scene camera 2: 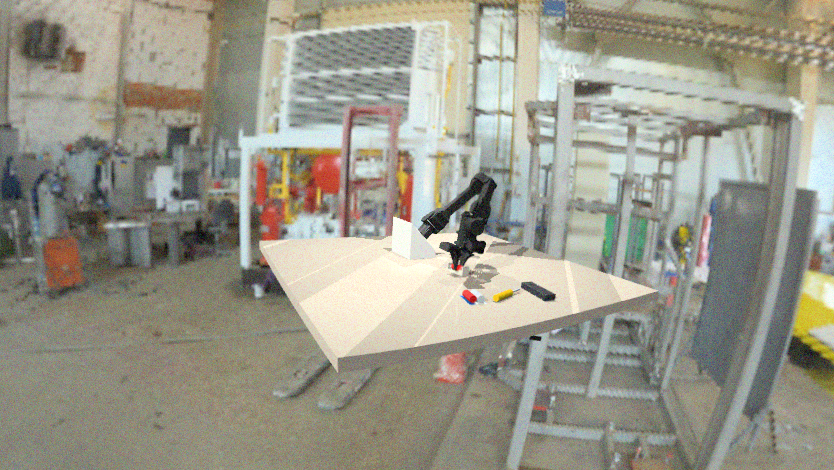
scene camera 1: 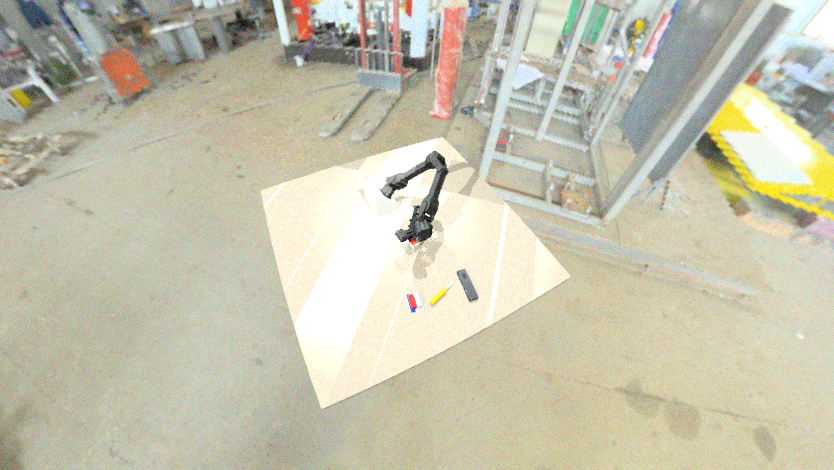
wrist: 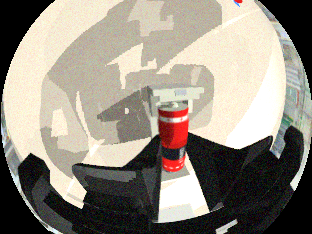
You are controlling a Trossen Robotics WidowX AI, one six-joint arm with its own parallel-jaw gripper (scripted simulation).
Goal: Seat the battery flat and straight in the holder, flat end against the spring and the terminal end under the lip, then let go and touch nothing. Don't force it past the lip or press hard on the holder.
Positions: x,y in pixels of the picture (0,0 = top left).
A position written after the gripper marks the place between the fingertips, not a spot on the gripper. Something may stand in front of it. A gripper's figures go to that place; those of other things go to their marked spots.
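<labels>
The gripper (wrist: 172,137) is 0.10 m from the lens, while a battery (wrist: 172,118) is 0.07 m from the lens.
</labels>
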